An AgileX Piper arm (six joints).
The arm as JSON. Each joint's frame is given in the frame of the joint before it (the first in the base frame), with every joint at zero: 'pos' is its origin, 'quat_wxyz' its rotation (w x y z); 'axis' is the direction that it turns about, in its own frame. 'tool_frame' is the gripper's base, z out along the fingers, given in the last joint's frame.
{
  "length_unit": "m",
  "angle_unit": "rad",
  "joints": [
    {
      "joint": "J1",
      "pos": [
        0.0,
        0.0,
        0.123
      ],
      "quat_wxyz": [
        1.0,
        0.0,
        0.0,
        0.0
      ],
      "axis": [
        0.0,
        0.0,
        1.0
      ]
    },
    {
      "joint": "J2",
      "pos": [
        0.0,
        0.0,
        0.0
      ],
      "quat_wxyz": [
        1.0,
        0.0,
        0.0,
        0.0
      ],
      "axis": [
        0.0,
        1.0,
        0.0
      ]
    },
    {
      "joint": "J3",
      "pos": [
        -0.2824,
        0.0,
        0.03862
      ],
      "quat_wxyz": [
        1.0,
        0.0,
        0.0,
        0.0
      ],
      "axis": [
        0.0,
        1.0,
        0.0
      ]
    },
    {
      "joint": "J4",
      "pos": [
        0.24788,
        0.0,
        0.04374
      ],
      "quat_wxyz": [
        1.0,
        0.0,
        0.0,
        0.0
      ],
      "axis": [
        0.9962,
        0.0,
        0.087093
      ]
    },
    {
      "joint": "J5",
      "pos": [
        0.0,
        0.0,
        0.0
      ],
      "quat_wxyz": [
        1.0,
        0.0,
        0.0,
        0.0
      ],
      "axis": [
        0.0,
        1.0,
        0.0
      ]
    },
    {
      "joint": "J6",
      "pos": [
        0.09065,
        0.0,
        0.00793
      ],
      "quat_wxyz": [
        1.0,
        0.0,
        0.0,
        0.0
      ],
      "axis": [
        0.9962,
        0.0,
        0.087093
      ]
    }
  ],
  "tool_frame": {
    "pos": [
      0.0,
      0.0,
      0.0
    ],
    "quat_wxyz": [
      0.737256,
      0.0,
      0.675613,
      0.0
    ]
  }
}
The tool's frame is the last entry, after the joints.
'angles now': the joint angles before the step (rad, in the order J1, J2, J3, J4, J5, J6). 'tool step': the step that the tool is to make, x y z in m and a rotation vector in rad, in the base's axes. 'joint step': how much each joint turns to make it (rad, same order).
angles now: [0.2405 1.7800 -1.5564 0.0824 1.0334 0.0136]
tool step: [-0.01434 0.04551 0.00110 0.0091 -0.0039 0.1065]
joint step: [0.1245 0.0000 -0.0032 0.0000 -0.0046 0.0192]
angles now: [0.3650 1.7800 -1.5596 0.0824 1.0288 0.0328]
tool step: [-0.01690 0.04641 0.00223 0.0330 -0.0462 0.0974]
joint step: [0.1283 -0.0001 0.0000 -0.0009 -0.0579 0.0291]
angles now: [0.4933 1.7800 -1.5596 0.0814 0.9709 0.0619]
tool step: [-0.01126 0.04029 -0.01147 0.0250 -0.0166 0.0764]
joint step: [0.1023 0.0379 -0.0027 0.0031 -0.0641 0.0228]
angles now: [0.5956 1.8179 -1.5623 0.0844 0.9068 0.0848]
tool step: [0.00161 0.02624 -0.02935 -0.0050 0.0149 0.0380]
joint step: [0.0503 0.0784 0.0000 0.0024 -0.0641 0.0073]
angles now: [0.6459 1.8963 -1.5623 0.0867 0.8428 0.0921]
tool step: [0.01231 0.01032 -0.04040 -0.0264 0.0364 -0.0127]
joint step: [0.0032 0.1001 0.0000 -0.0042 -0.0562 0.0141]
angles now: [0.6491 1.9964 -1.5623 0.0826 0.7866 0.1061]
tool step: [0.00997 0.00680 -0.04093 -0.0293 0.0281 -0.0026]
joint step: [0.0000 0.0978 0.0000 -0.0051 -0.0579 0.0004]
